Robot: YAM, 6 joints.
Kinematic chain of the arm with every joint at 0, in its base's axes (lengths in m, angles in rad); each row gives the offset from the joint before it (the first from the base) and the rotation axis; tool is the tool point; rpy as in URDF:
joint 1: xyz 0 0 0.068 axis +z
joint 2: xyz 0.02 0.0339 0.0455 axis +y
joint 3: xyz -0.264 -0.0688 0 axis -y
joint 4: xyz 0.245 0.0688 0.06 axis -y
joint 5: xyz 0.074 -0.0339 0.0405 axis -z
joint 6: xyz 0.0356 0 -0.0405 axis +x
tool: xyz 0 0 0 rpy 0 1.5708 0
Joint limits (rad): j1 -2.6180..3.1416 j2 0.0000..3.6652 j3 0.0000..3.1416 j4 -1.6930..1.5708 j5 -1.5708..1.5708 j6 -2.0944..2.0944
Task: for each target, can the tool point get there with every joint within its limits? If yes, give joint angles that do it. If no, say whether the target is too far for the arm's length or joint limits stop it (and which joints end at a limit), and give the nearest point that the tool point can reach.
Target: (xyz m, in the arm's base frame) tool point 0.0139 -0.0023 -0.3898
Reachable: no: joint limits stop it (at a limit: joint 2) | nearest point 0.0546 -0.0090 -0.3244 | short by 0.077 m
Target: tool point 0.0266 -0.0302 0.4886
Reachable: yes | joints 1.4616 0.4266 1.3166 -0.4758 0.9879 -0.2784
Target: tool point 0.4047 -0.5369 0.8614
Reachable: no: too far | nearest point 0.2597 -0.3445 0.5851 | short by 0.367 m
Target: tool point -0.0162 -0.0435 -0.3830
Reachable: no: joint limits stop it (at a limit: joint 2) | nearest point -0.0255 -0.0685 -0.3349 | short by 0.055 m
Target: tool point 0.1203 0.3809 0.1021
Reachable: yes | joints 1.3454 2.1064 1.0517 0.3918 1.1284 0.8626
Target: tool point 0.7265 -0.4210 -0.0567
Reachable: no: too far | nearest point 0.5475 -0.3173 -0.0137 | short by 0.211 m
